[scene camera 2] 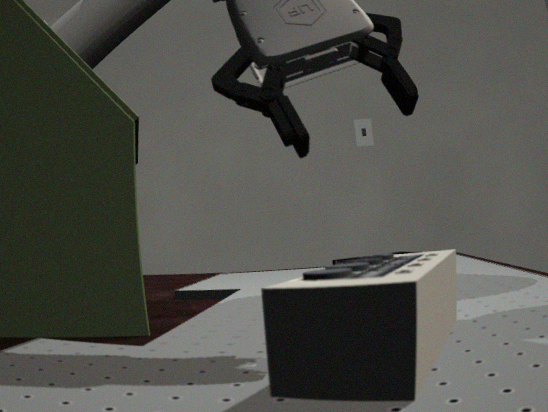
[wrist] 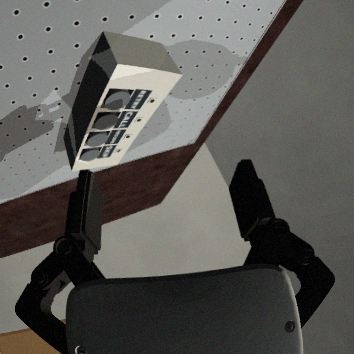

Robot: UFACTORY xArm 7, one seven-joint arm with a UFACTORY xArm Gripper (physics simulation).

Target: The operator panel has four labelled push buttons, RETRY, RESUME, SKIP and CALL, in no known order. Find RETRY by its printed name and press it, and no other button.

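Pixels of known places: gripper, fingertip midpoint: (scene camera 2: 362,126) (wrist: 165,177); arm's base at its link origin: (scene camera 2: 55,63).
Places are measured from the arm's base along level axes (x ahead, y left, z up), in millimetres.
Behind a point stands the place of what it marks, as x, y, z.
The operator panel (scene camera 2: 340,340) @(395, -276, -291) (wrist: 147,76) @(423, -121, -268) is a long box with a cream top and dark sides. In the wrist view, four round dark grey buttons stand in a row beside printed labels. The label at the upper end reads RETRY, with its last letter unclear, beside the RETRY button (wrist: 117,99) @(400, -145, -265). The CALL button (wrist: 107,120) @(396, -174, -265) is beside it; the third button (wrist: 97,138) @(389, -202, -265) and fourth button (wrist: 91,154) @(386, -234, -265) have labels too blurred to read surely. In scene camera 2 the labels are unreadable. My gripper (scene camera 2: 356,132) @(396, -116, -174) (wrist: 165,177) @(396, -116, -174) is open and empty, well above the panel and apart from it.
A tall green panel (scene camera 2: 70,200) @(133, -120, -205) stands at the left in scene camera 2. The operator panel rests on a perforated light board (scene camera 2: 200,320) @(234, -63, -321) (wrist: 190,120) @(586, -279, -321) over a dark red-brown table (wrist: 145,185) @(609, -617, -334). A low dark block (scene camera 2: 207,294) @(135, 184, -327) lies behind. A grey wall with an outlet plate (scene camera 2: 358,140) is beyond.
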